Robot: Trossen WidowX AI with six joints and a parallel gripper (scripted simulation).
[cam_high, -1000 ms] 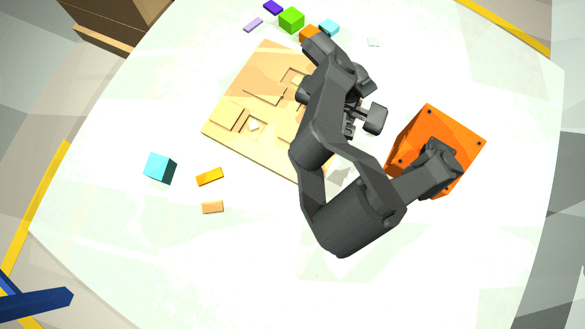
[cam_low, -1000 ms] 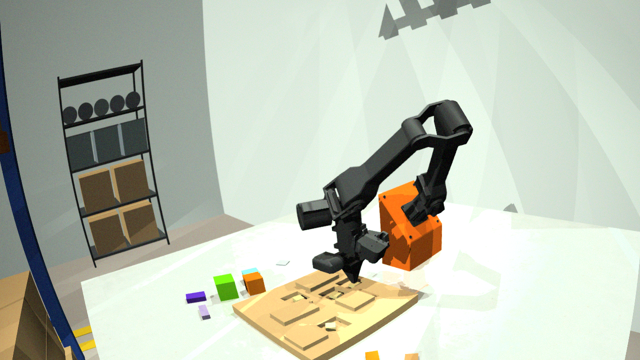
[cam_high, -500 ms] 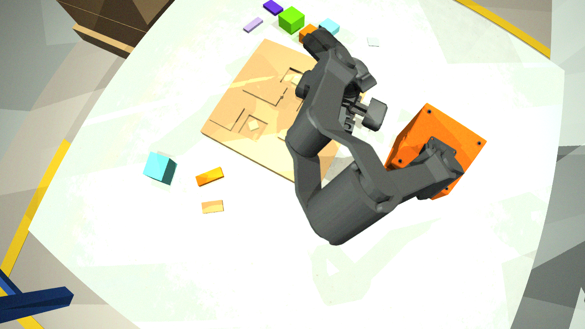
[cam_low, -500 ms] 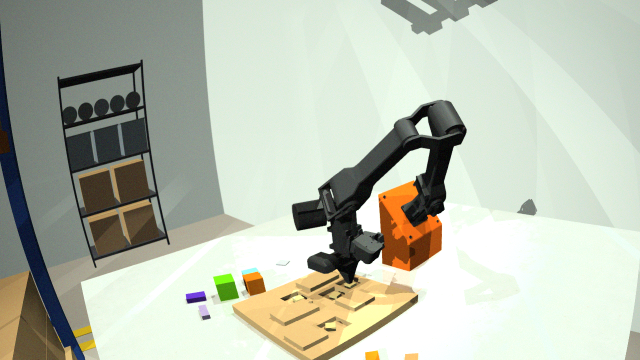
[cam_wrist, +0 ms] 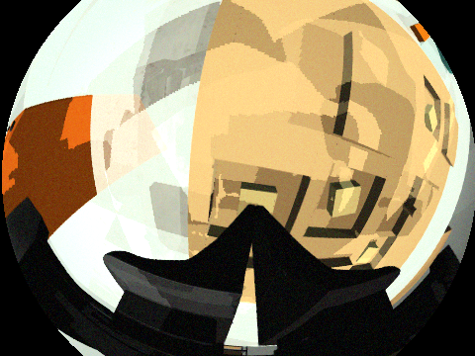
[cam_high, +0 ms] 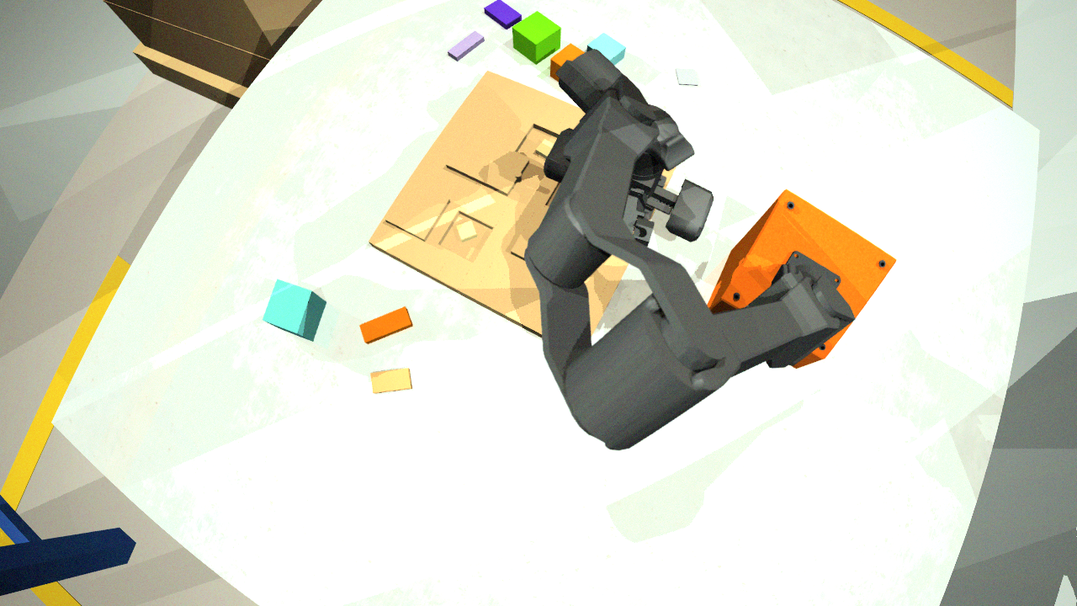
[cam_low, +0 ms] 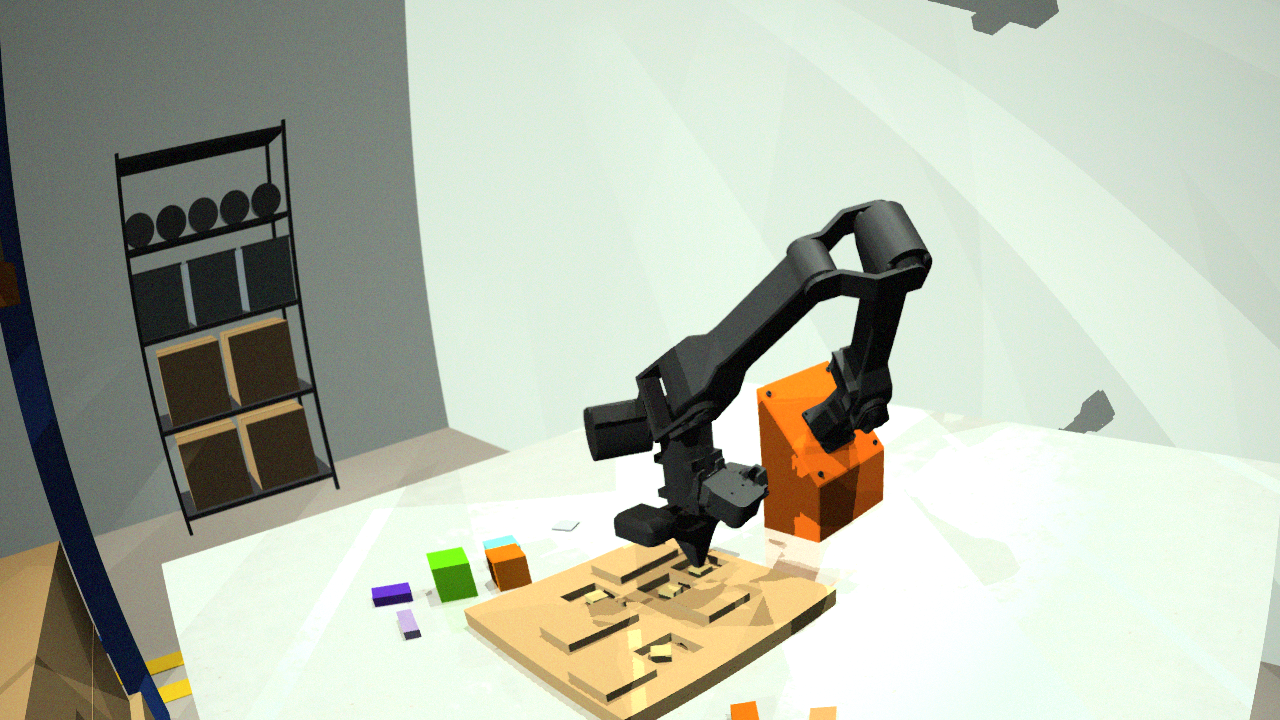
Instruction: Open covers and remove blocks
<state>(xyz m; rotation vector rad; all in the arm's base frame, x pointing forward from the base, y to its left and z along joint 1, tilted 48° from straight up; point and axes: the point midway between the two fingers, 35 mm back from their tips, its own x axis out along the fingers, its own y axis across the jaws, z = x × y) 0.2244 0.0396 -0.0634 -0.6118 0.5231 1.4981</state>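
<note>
My gripper tip is 14 cm short of the tan slab, 31 cm to the right of it and 1 cm above it. From my gripper tip the other things lie so: orange cube 16 cm ahead, 18 cm to the right; then grey tile 1 cm ahead, 27 cm to the right, 2 cm below; then pale cyan block 13 cm ahead, 24 cm to the right, 1 cm below.
</note>
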